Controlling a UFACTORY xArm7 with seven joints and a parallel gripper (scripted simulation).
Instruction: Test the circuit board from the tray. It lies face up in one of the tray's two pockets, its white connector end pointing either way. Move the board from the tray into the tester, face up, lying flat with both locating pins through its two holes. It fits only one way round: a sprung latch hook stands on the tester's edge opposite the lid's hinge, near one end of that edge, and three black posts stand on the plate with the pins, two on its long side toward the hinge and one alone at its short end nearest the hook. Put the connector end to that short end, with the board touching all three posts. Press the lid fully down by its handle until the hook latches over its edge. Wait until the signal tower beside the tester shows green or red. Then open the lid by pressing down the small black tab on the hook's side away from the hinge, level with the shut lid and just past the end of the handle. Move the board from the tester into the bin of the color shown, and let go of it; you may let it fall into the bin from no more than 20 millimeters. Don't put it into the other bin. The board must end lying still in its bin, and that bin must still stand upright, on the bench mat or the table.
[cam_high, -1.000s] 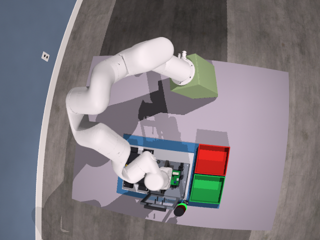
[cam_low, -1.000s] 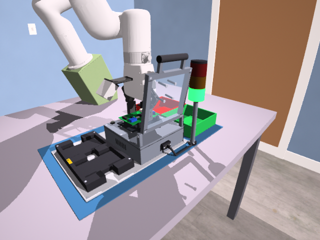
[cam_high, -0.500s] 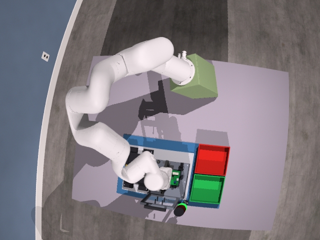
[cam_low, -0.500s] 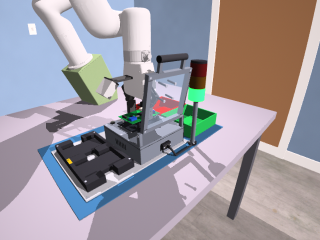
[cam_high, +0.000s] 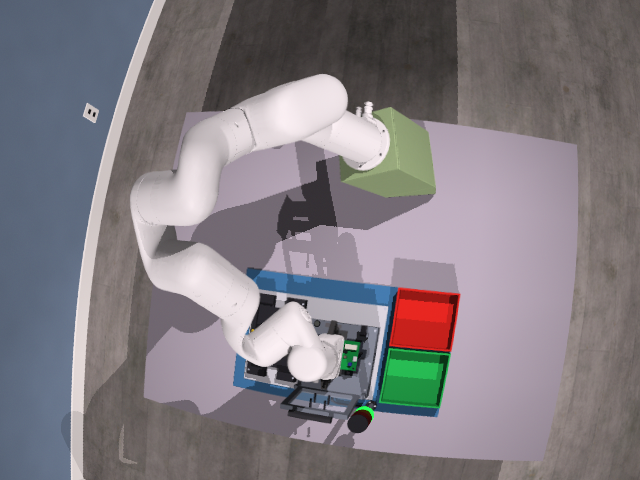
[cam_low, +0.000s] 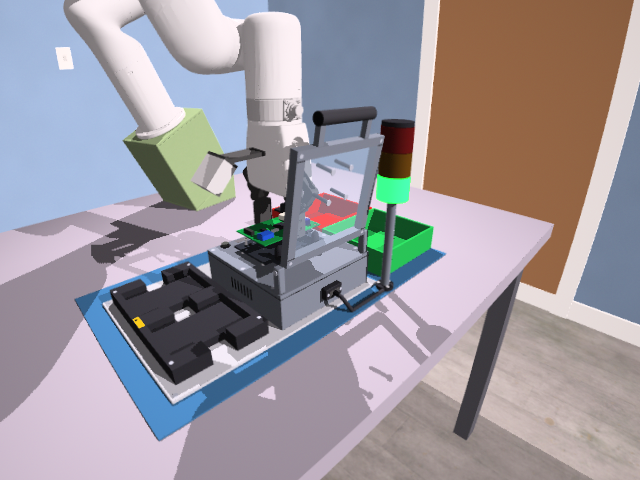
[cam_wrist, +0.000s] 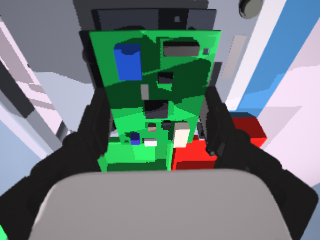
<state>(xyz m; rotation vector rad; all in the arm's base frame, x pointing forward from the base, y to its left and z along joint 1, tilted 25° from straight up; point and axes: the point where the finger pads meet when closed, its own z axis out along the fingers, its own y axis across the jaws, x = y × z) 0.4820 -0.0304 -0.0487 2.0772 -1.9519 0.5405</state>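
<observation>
Right now my hand is 10 mm short of the plate, 10 mm to the right of it and 30 mm above it. Also, from my hand: clear lid: 120 mm ahead, 80 mm above; green bin: 40 mm ahead, 200 mm to the left, 90 mm below; green circuit board: 10 mm below.
</observation>
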